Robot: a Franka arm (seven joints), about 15 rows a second.
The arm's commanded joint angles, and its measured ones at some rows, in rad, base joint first. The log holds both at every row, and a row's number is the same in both.
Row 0, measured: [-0.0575 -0.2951 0.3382 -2.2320 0.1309 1.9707 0.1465]
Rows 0 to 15, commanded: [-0.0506 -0.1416 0.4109 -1.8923 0.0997 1.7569 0.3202]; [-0.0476 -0.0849 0.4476 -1.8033 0.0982 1.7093 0.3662]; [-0.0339 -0.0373 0.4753 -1.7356 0.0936 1.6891 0.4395]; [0.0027 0.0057 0.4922 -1.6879 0.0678 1.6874 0.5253]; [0.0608 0.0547 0.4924 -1.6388 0.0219 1.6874 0.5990]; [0.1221 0.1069 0.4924 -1.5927 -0.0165 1.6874 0.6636]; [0.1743 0.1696 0.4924 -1.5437 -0.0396 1.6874 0.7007]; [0.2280 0.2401 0.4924 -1.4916 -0.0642 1.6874 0.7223]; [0.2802 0.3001 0.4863 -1.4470 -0.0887 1.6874 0.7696]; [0.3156 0.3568 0.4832 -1.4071 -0.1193 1.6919 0.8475]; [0.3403 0.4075 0.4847 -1.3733 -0.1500 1.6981 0.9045]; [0.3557 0.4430 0.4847 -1.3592 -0.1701 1.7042 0.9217]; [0.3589 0.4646 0.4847 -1.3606 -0.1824 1.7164 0.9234]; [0.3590 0.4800 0.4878 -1.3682 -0.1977 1.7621 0.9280]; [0.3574 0.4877 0.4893 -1.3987 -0.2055 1.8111 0.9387]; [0.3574 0.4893 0.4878 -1.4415 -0.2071 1.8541 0.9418]
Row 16, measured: [0.3506 0.4534 0.4914 -1.4362 -0.1708 1.7854 0.9026]
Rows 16 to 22, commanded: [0.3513 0.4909 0.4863 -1.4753 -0.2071 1.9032 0.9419]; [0.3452 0.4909 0.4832 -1.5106 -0.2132 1.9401 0.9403]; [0.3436 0.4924 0.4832 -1.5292 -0.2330 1.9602 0.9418]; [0.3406 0.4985 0.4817 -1.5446 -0.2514 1.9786 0.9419]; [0.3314 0.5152 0.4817 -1.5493 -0.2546 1.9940 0.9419]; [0.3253 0.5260 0.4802 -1.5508 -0.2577 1.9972 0.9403]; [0.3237 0.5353 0.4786 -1.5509 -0.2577 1.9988 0.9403]
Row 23, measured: [0.3404 0.5230 0.4735 -1.5406 -0.2261 1.9747 0.9097]
